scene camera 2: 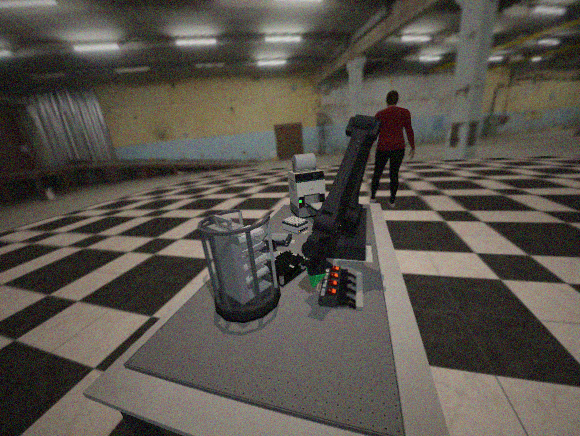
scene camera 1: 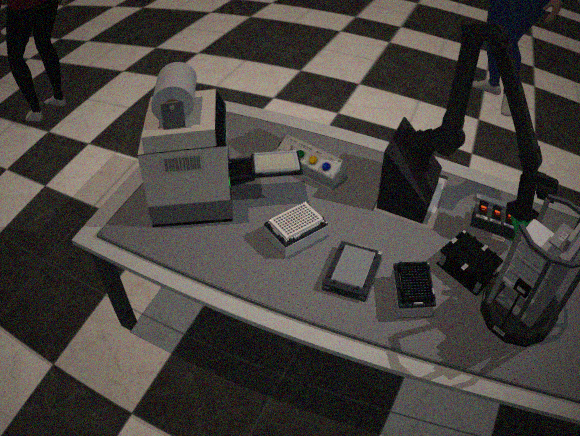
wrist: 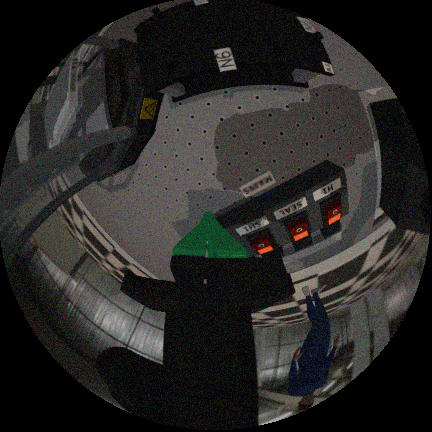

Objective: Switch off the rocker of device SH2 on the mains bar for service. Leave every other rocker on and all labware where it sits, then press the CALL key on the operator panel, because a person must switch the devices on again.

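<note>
The mains bar has several rockers. In the wrist view, the SH1 rocker, SEAL rocker and H1 rocker glow orange; the SH2 rocker and label are hidden behind my gripper. In scene camera 2, the nearest rocker in the row also glows orange. My gripper is shut and empty, green tips pointing down beside the bar's SH1 end; contact cannot be told. The operator panel has green, yellow and blue keys; its lettering is unreadable.
A round barred cage stands near the gripper. The black N6 block lies beside the bar. A black rack, a grey plate, a white well plate and a boxy device stand further along.
</note>
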